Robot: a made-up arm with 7 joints. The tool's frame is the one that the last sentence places.
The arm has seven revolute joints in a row. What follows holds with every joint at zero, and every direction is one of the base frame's.
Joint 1 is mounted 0.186 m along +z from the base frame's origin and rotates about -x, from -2.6 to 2.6 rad.
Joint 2 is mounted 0.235 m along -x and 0.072 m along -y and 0.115 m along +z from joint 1 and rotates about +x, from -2.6 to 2.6 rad.
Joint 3 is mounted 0.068 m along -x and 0.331 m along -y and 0.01 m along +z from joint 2 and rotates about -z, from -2.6 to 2.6 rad.
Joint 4 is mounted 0.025 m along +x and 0.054 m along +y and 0.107 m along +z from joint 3 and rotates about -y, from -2.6 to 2.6 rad.
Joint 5 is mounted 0.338 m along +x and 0.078 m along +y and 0.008 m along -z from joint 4 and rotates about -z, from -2.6 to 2.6 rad.
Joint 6 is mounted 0.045 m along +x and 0.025 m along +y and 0.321 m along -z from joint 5 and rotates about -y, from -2.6 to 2.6 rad.
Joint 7 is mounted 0.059 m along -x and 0.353 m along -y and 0.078 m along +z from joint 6 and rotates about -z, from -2.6 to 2.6 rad.
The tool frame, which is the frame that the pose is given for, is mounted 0.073 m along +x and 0.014 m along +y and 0.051 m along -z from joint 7; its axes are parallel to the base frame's.
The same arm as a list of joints. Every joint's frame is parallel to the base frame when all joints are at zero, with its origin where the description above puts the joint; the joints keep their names.
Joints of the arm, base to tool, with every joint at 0 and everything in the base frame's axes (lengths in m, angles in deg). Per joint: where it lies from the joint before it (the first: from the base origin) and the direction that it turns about. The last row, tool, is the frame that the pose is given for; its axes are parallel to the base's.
joint 1: axis -x xyz 0 0 0.186
joint 2: axis +x xyz -0.235 -0.072 0.115
joint 3: axis -z xyz -0.068 -0.331 0.01
joint 4: axis -y xyz 0.025 0.054 0.107
joint 5: axis -z xyz 0.338 0.078 -0.008
joint 6: axis -y xyz 0.045 0.025 -0.321
joint 7: axis -z xyz -0.059 -0.353 0.078
tool: xyz 0.073 0.014 -0.051
Joint limits (deg, base to tool): -148.97..148.97 -148.97..148.97 -148.97..148.97 -148.97..148.97 -148.97..148.97 -148.97..148.97 -148.97..148.97

